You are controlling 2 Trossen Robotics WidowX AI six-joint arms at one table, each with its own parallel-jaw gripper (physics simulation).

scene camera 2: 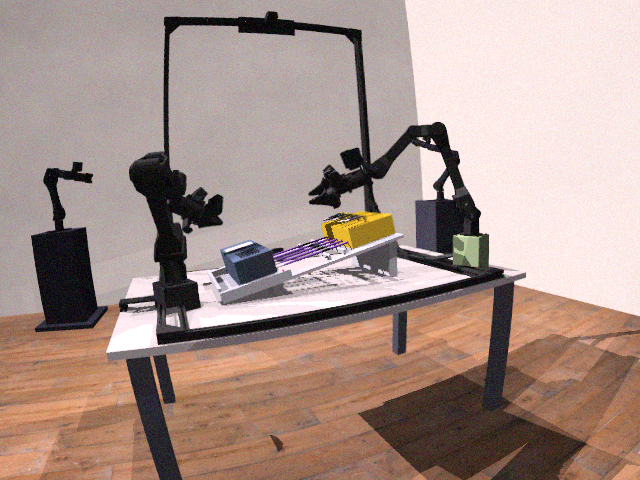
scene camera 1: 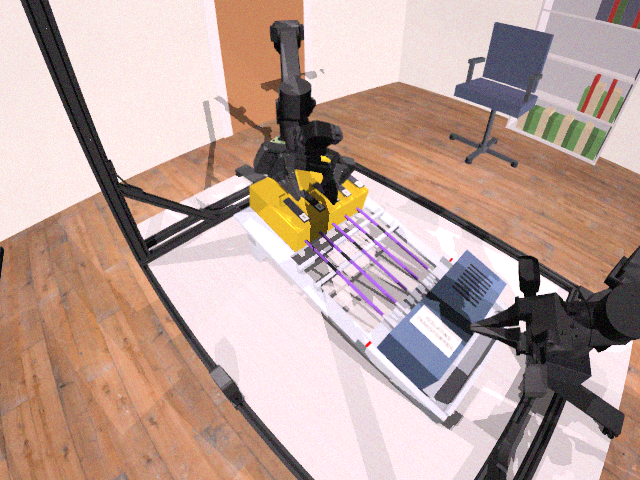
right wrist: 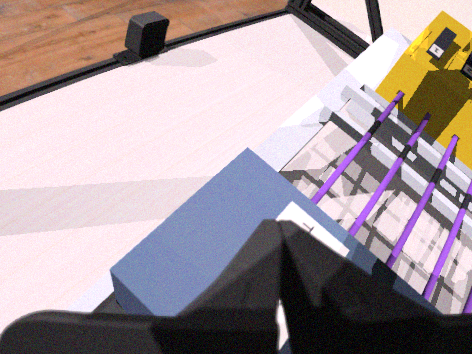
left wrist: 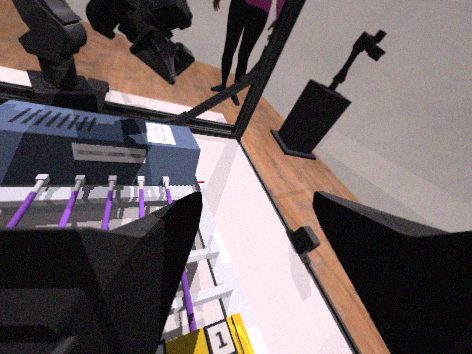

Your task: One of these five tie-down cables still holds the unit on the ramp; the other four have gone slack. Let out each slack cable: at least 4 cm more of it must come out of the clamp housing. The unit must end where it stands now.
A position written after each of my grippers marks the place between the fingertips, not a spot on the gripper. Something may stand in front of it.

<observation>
My left gripper (scene camera 1: 317, 201) is open and holds nothing. My right gripper (scene camera 1: 469, 327) is shut, holding nothing. Further things: a ramp base plate (left wrist: 48, 194).
My left gripper is seen too in scene camera 2 (scene camera 2: 308, 198) and in the left wrist view (left wrist: 257, 198). My right gripper also shows in scene camera 2 (scene camera 2: 222, 223), in the right wrist view (right wrist: 275, 233) and in the left wrist view (left wrist: 172, 83).
</observation>
